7 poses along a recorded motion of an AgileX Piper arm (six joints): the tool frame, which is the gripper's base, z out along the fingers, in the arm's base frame.
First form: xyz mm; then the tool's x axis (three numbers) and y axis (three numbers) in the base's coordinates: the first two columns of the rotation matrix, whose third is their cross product.
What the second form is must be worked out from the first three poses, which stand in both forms.
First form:
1: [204 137 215 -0.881 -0.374 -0.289 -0.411 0.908 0.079]
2: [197 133 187 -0.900 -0.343 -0.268 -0.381 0.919 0.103]
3: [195 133 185 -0.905 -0.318 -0.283 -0.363 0.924 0.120]
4: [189 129 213 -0.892 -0.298 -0.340 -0.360 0.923 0.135]
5: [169 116 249 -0.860 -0.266 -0.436 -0.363 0.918 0.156]
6: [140 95 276 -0.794 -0.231 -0.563 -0.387 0.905 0.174]
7: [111 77 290 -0.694 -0.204 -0.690 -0.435 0.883 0.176]
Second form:
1:
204 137 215
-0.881 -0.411 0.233
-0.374 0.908 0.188
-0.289 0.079 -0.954

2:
197 133 187
-0.900 -0.381 0.211
-0.343 0.919 0.195
-0.268 0.103 -0.958

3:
195 133 185
-0.905 -0.363 0.223
-0.318 0.924 0.211
-0.283 0.120 -0.952

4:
189 129 213
-0.892 -0.360 0.274
-0.298 0.923 0.243
-0.340 0.135 -0.931

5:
169 116 249
-0.860 -0.363 0.359
-0.266 0.918 0.292
-0.436 0.156 -0.886

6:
140 95 276
-0.794 -0.387 0.469
-0.231 0.905 0.356
-0.563 0.174 -0.808

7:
111 77 290
-0.694 -0.435 0.573
-0.204 0.883 0.422
-0.690 0.176 -0.702

